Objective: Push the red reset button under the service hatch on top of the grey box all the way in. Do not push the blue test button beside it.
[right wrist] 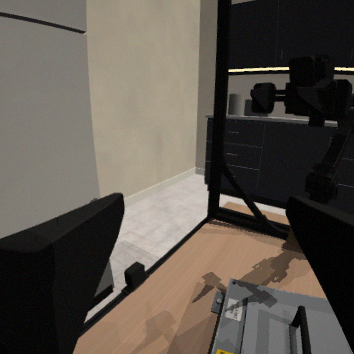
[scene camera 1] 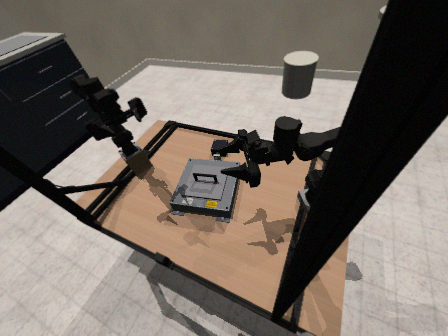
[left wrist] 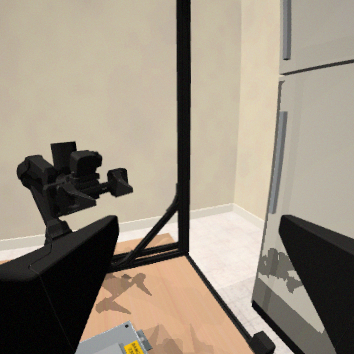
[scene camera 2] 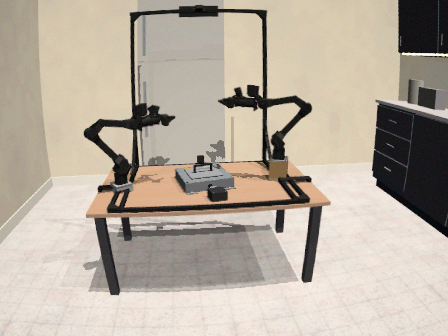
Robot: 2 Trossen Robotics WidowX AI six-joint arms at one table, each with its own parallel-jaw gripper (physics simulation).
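The grey box (scene camera 1: 226, 205) (scene camera 2: 200, 186) (left wrist: 106, 341) (right wrist: 230, 327) sits on the table. Its service hatch (scene camera 1: 192, 175) (right wrist: 265, 325) lies flat and closed on top, with an upright black handle (scene camera 1: 205, 176) (scene camera 2: 202, 165) (right wrist: 301, 330). The red and blue buttons do not show in any view. My left gripper (scene camera 1: 118, 120) (scene camera 2: 220, 102) (left wrist: 199, 223) is open and empty, held high to one side of the box. My right gripper (scene camera 1: 223, 161) (scene camera 2: 174, 119) (right wrist: 206, 203) is open and empty, also raised above the table, on the other side of the box.
A black frame (scene camera 2: 265, 75) stands around the wooden table (scene camera 1: 150, 215) (scene camera 2: 160, 197). A small black block (scene camera 1: 219, 146) (scene camera 2: 217, 193) is beside the box. The box carries a yellow label (scene camera 1: 212, 204) (left wrist: 133, 347). The two arms face each other across the table.
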